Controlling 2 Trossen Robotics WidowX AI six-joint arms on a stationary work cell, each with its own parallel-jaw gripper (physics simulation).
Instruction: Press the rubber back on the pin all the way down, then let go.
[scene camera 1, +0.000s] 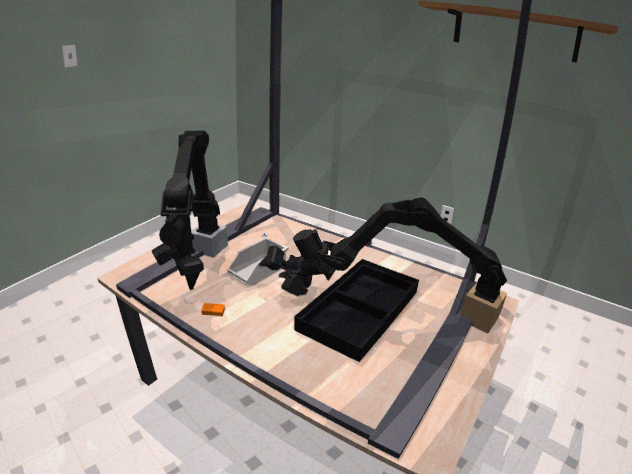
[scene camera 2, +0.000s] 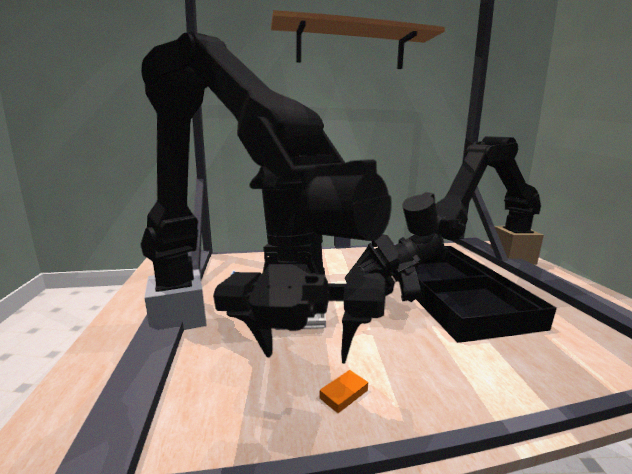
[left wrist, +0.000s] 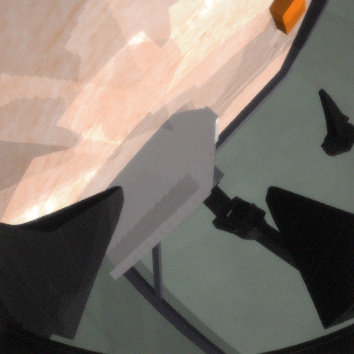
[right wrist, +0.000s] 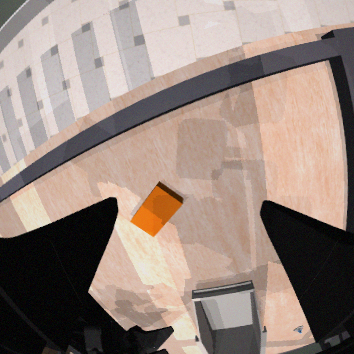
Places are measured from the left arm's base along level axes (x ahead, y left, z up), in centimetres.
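Pixels of known places: left gripper, fingertip midpoint: (scene camera 1: 269, 269) (left wrist: 196, 193) (right wrist: 170, 338); right gripper, fingertip midpoint: (scene camera 1: 186, 282) (scene camera 2: 305, 358) (left wrist: 343, 71) (right wrist: 191, 206); left arm's base, origin of the base link: (scene camera 1: 487, 294) (scene camera 2: 517, 230); right arm's base, origin of the base link: (scene camera 1: 208, 229) (scene camera 2: 174, 282).
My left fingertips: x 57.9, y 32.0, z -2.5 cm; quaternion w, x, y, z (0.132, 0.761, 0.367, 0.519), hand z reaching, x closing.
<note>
Ahead of a thing's pixels: the offset from my left fingertips to its middle.
A tiny blue-and-white object {dz -6.0, dx +26.3, dy -22.1 cm} (scene camera 1: 264, 234) (right wrist: 299, 329), possibly the pin, lies on the table behind the grey tray in scene camera 1 and beside that tray in the right wrist view. It is too small to tell the pin from its rubber back, or how they sit together. My right gripper (scene camera 2: 306, 358) (right wrist: 191, 206) is open and empty, pointing down above the table near the orange block. My left gripper (scene camera 1: 279, 272) (left wrist: 196, 193) is open and empty beside the grey tray. In scene camera 2 it is partly hidden behind my right gripper.
The grey open-ended tray {dz -3.2, dx +9.3, dy -3.5 cm} (scene camera 1: 240, 271) (left wrist: 170, 165) (right wrist: 227, 307) stands between the arms. An orange block {dz -6.1, dx +3.0, dy +20.2 cm} (scene camera 1: 212, 309) (scene camera 2: 344, 390) (left wrist: 287, 14) (right wrist: 156, 210) lies toward the table's front. A black divided tray {dz -4.3, dx -27.5, dy -10.6 cm} (scene camera 1: 329, 340) (scene camera 2: 505, 326) stands to the right. Dark frame bars run along the table edges.
</note>
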